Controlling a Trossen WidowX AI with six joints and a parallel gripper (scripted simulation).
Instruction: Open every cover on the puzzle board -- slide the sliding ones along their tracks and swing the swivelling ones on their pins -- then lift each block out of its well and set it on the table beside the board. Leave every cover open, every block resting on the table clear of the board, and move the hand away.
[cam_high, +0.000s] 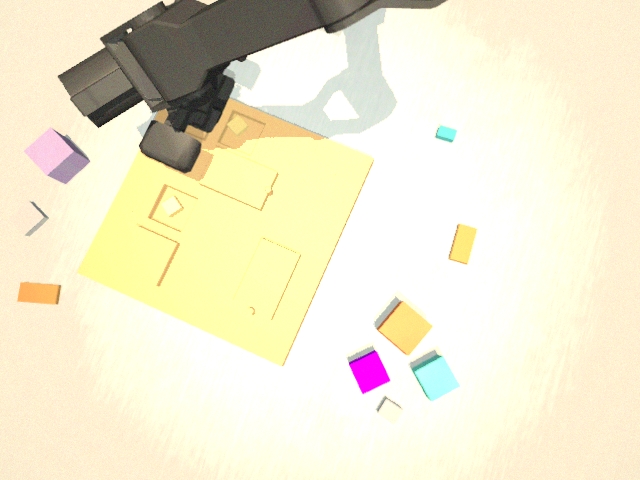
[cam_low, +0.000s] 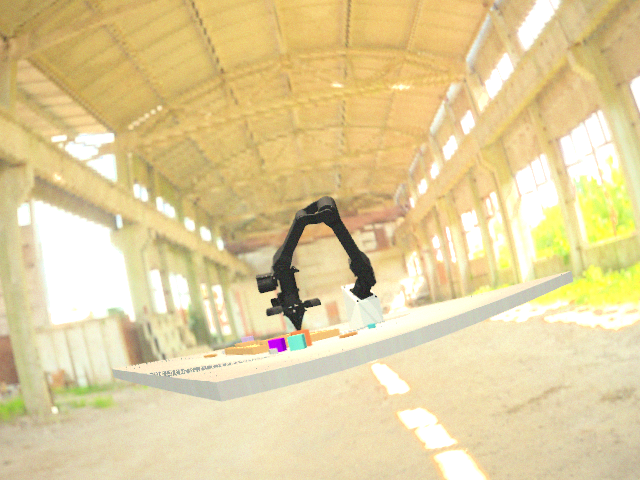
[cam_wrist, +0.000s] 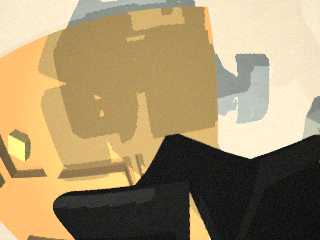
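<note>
The yellow puzzle board lies 11 cm ahead of my gripper tip, 4 cm to the left of it and 1 cm below it. The rest, counted from my gripper tip: orange slab 10 cm ahead, 35 cm to the left, 3 cm below; lilac block 9 cm ahead, 20 cm to the right, 1 cm below; cyan piece 5 cm behind, 31 cm to the left, 3 cm below.
</note>
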